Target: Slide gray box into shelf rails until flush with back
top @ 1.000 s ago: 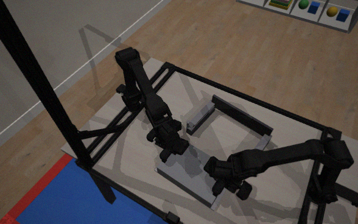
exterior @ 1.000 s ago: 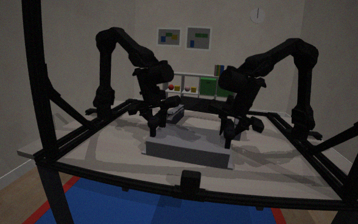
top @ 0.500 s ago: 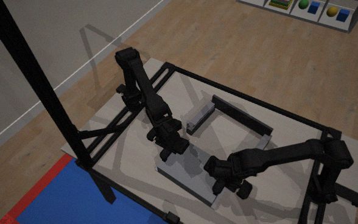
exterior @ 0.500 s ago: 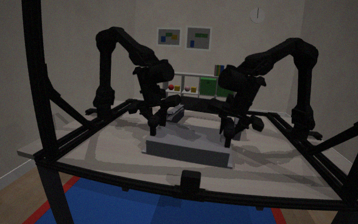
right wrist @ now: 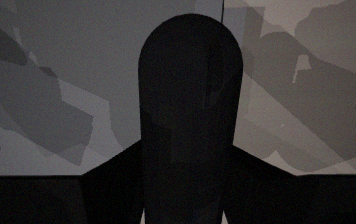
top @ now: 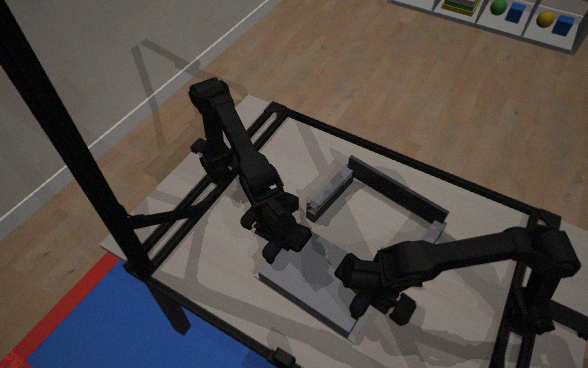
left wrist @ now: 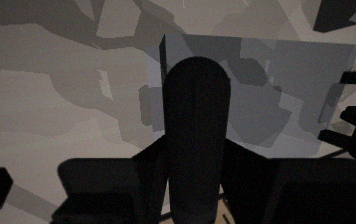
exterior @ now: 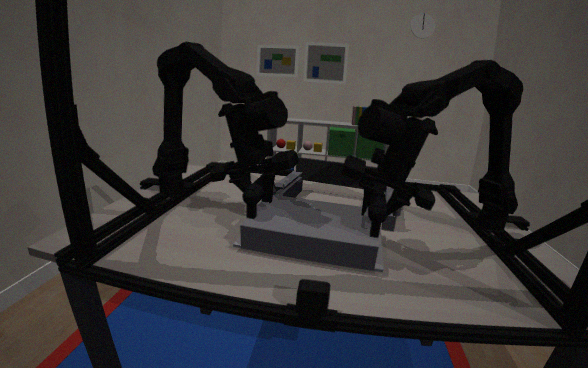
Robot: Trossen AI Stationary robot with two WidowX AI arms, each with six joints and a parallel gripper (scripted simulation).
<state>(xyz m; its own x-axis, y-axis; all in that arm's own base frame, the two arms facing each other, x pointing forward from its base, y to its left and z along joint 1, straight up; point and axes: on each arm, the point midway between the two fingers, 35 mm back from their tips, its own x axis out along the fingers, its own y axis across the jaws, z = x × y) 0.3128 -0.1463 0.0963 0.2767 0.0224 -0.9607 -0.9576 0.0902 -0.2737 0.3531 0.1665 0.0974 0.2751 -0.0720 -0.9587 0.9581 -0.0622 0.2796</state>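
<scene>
Right now the gray box is 1 cm behind my left hand, 12 cm to the right of it and 5 cm below it. Round my left hand: dark back bar (32 cm ahead, 19 cm to the right, 4 cm below).
Now: the gray box 1 cm ahead of my right hand, 12 cm to the left of it and 5 cm below it. From my right hand the other things lie so: dark back bar: 34 cm ahead, 6 cm to the left, 4 cm below.
</scene>
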